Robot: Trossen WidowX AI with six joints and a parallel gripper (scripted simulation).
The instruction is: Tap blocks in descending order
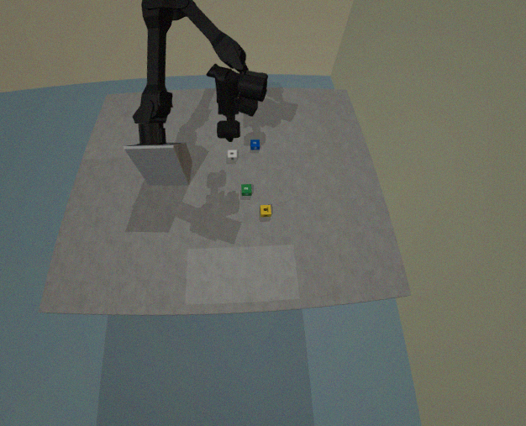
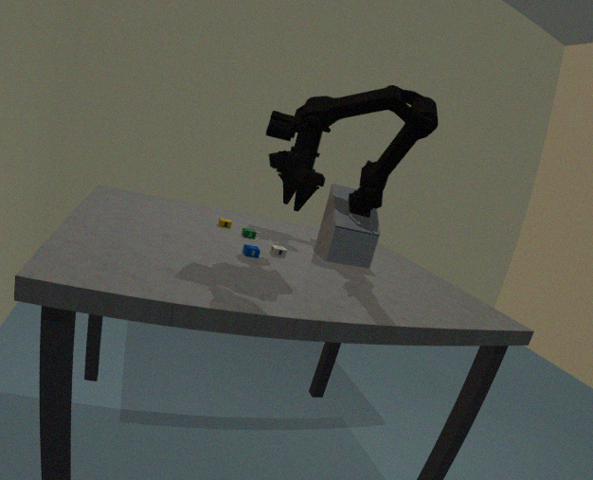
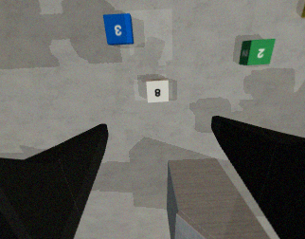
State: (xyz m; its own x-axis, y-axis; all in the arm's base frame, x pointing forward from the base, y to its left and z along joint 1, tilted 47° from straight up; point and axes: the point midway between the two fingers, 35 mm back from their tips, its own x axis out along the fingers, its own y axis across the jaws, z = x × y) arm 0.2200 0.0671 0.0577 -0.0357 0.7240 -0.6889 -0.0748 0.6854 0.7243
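The white block lies 10 mm to the right of my gripper tip and 110 mm below it. Also, from my gripper tip: blue block 80 mm ahead, 40 mm to the left, 110 mm below; then yellow block 120 mm ahead, 220 mm to the right, 110 mm below; then green block 60 mm ahead, 150 mm to the right, 110 mm below.
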